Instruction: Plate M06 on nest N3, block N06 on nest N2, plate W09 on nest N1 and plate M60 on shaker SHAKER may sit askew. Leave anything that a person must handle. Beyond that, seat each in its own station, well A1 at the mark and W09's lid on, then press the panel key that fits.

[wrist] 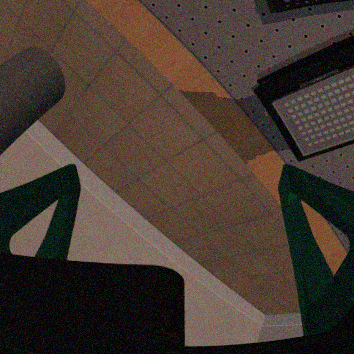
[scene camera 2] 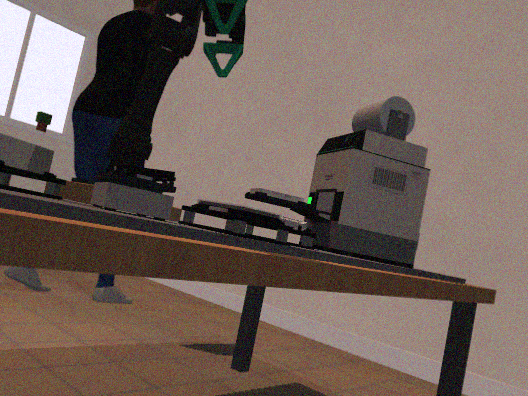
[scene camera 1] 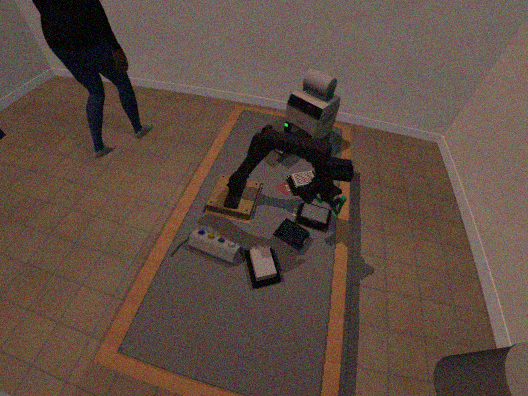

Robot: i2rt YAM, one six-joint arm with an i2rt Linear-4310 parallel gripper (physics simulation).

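Observation:
My gripper [scene camera 1: 330, 201] [scene camera 2: 224, 54] [wrist: 179, 175] is open and empty, high above the table's right edge. A pale well plate [scene camera 1: 314, 214] [wrist: 325, 112] sits in a black holder beside the right finger in the wrist view. A dark well plate or block [scene camera 1: 292, 234] [wrist: 300, 4] lies nearer the front. A white plate with a patterned top [scene camera 1: 302, 178] sits behind, near the arm. A tall white block [scene camera 1: 263, 262] stands on a black base in front. The button panel [scene camera 1: 215, 243] has several coloured keys. Labels, well A1 and exact seating are too small to read.
A white machine [scene camera 1: 312, 110] [scene camera 2: 370, 190] with a green light and a roll on top stands at the back. A red card [scene camera 1: 284, 188] lies near the arm's base plate [scene camera 1: 212, 206]. A person [scene camera 1: 80, 30] [scene camera 2: 112, 75] stands left of the table.

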